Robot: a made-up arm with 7 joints.
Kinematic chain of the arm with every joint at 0, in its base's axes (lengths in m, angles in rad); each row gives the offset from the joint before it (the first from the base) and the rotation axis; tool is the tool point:
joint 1: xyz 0 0 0.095 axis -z
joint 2: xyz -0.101 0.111 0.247 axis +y
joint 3: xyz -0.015 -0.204 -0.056 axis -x
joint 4: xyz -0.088 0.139 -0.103 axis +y
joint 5: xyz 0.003 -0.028 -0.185 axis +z
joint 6: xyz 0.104 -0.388 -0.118 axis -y
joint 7: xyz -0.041 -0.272 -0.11 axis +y
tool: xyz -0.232 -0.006 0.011
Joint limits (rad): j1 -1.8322..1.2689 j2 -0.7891..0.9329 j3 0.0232..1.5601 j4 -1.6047..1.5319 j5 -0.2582..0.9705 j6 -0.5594..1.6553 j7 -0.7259..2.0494
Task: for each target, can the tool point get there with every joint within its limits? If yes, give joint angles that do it. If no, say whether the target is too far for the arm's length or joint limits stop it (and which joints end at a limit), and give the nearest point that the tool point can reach.
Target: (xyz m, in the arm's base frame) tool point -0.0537 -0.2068 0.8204
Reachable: yes | joints 0.0559 -0.4911 1.2608 -0.8142 0.3909 0.2547 1.8409
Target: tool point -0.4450 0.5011 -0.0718
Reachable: no: joint limits stop it (at a limit: joint 1, joint 2, joint 3, joint 5, joint 6) | nearest point -0.5152 0.5302 -0.1331 | short by 0.098 m
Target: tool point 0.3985 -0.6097 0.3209
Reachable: yes | joints -0.5683 0.5352 0.6345 -0.4022 0.4081 -0.3668 0.1656
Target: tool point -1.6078 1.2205 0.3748
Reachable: no: too far | nearest point -0.9876 0.7497 0.3594 | short by 0.779 m
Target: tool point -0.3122 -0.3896 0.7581
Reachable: yes | joints 0.9022 -0.5576 0.8541 -0.9128 0.5355 1.2075 1.0832
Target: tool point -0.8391 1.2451 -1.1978
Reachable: no: too far | nearest point -0.5023 0.7049 -0.4886 | short by 0.953 m
